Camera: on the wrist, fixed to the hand. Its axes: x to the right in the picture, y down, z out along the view.
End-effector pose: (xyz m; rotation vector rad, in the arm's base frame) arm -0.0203 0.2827 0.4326 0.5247 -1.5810 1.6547
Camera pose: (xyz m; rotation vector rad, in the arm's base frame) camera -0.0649 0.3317 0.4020 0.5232 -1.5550 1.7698
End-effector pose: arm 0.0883 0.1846 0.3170 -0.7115 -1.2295 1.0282
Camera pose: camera 0.1158 0.2263 0.2638 -0.6915 -1.1699 1.1243
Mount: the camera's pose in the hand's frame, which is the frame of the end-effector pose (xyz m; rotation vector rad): 0.0167 0.0571 -0.0423 0.0783 -0.0039 0.0633
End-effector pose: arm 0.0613 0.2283 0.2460 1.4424 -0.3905 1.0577
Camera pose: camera 0.0106 0.2614 0.2868 1.5101 -0.4036 1.1319
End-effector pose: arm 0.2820 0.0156 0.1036 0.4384 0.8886 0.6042
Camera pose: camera 0.2381 0.0739 0.1035 0.5398 0.8994 0.6278
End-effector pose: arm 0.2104 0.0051 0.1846 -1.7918 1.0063 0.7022
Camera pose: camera 0.1709 -0.0522 0.1628 -1.6967 1.0775 0.6955
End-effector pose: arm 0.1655 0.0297 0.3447 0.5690 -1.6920 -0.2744
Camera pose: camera 0.1923 0.0752 0.3951 0.5718 -1.7271 -0.1644
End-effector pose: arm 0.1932 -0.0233 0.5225 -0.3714 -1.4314 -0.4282
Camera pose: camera 0.2595 0.0045 0.5351 -0.3535 -1.4319 -0.3194
